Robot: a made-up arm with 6 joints.
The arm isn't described. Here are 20 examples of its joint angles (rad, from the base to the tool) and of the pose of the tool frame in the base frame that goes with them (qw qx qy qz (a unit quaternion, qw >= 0); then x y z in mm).
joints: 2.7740 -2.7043 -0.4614 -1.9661 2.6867 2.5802
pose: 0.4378 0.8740 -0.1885 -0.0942 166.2 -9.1 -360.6
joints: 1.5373 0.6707 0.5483 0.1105 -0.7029 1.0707
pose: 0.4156 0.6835 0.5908 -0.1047 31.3 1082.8 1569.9
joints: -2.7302 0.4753 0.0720 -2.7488 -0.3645 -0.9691
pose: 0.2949 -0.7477 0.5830 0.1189 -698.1 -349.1 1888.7
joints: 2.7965 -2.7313 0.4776 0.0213 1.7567 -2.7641
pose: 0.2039 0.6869 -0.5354 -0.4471 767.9 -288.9 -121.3
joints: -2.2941 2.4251 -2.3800 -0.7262 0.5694 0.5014
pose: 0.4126 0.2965 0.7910 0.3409 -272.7 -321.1 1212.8
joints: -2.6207 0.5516 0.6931 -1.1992 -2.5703 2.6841
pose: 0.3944 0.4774 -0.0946 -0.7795 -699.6 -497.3 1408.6
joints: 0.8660 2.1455 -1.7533 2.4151 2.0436 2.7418
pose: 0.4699 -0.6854 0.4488 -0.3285 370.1 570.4 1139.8
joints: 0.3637 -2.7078 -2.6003 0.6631 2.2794 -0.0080
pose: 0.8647 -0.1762 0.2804 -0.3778 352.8 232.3 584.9
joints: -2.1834 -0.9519 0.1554 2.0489 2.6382 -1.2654
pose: 0.7947 -0.5559 -0.1397 -0.1997 566.5 690.3 1459.1
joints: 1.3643 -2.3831 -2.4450 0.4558 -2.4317 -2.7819
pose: 0.0328 -0.0099 0.7068 0.7066 79.9 272.1 517.6
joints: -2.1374 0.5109 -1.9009 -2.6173 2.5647 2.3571
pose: 0.0367 -0.4941 0.0158 -0.8685 179.0 325.7 1258.9
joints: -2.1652 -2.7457 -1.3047 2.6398 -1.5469 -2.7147
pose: 0.4694 0.1849 -0.5334 0.6790 -217.9 -202.7 -289.8
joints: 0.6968 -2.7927 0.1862 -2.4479 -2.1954 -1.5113
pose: 0.4261 0.8762 0.1108 0.1962 -477.3 -274.7 -247.7
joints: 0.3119 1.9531 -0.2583 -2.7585 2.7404 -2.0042
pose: 0.0643 -0.9316 0.1677 -0.3161 1091.7 355.4 518.5
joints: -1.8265 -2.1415 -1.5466 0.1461 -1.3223 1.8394
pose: 0.4413 -0.7072 0.4138 0.3659 -22.8 -98.7 -88.1
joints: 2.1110 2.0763 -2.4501 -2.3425 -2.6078 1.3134
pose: 0.1104 0.4183 -0.4116 0.8021 -211.9 252.9 1073.1
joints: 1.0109 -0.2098 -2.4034 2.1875 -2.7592 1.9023
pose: 0.3060 0.8335 -0.3066 -0.3430 -187.6 -346.2 750.4
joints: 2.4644 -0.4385 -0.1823 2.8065 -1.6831 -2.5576
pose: 0.6977 0.4621 0.5469 -0.0250 405.7 -258.9 1865.4
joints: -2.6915 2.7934 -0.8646 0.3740 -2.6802 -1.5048
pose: 0.4111 0.7946 0.2612 -0.3625 -711.0 -335.9 99.0
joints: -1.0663 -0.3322 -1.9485 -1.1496 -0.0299 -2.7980
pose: 0.8457 0.2432 -0.2244 0.4187 -311.2 742.1 655.6
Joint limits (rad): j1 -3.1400..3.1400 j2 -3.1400..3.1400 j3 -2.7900..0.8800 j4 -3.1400..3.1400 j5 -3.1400..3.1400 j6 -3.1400..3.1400
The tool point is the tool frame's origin. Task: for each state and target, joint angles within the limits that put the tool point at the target. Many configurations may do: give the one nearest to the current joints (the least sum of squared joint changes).
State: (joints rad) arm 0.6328 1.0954 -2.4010 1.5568 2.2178 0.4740
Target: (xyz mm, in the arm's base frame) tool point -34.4 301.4 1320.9
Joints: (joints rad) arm 1.2919 1.6609 -2.0854 1.5041 2.1739 0.4759
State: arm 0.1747 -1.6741 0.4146 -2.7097 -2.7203 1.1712
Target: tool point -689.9 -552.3 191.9
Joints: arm 0.7122 -2.4160 0.5131 -2.7385 -2.8103 1.1711
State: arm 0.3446 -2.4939 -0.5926 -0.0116 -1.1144 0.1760
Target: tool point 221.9 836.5 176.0
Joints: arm 1.2579 -3.1400 -1.3458 -0.1484 -0.7979 0.1727
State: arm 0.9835 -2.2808 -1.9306 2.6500 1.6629 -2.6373
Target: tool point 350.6 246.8 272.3
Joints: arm 0.4750 -2.3633 -2.0856 2.7843 1.6656 -2.6360
